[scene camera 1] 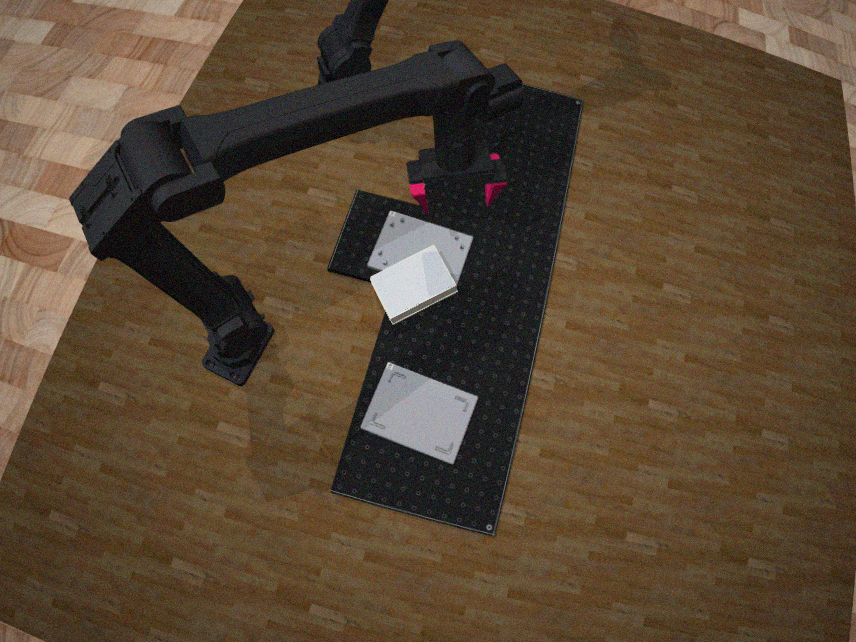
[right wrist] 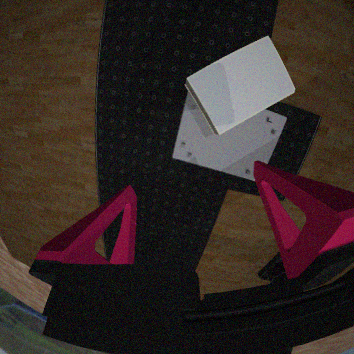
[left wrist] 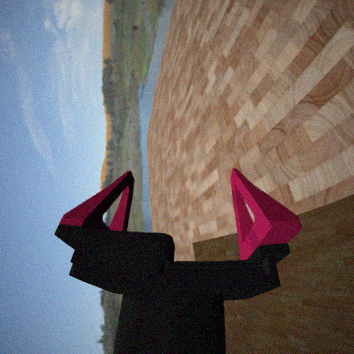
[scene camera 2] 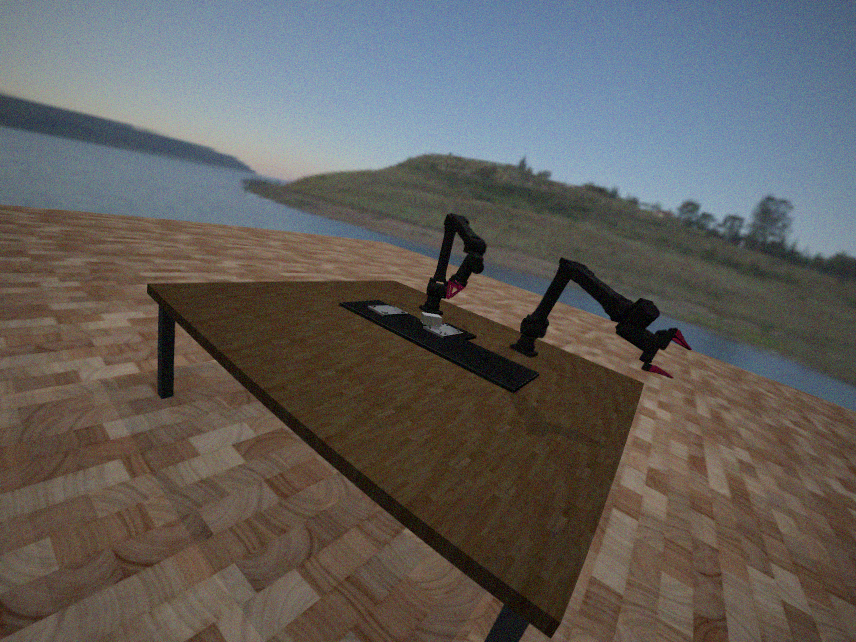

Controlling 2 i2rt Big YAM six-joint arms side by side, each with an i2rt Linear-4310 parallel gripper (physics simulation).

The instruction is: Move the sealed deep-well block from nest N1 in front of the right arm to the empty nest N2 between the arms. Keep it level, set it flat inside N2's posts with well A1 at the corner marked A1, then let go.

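The white deep-well block lies turned askew and looks tilted over one edge of nest N2, the plate with small round posts between the arms. It overhangs the plate and is not inside the posts. Its A1 corner cannot be made out. Nest N1, with L-shaped corner posts, is bare. My right gripper is open and empty, above and beside N2, apart from the block. My left gripper is open and empty, past the table's edge.
A black perforated mat lies under both nests on the brown wooden table. The right arm's base stands at the left of the mat in scene camera 1, and its forearm reaches over the table.
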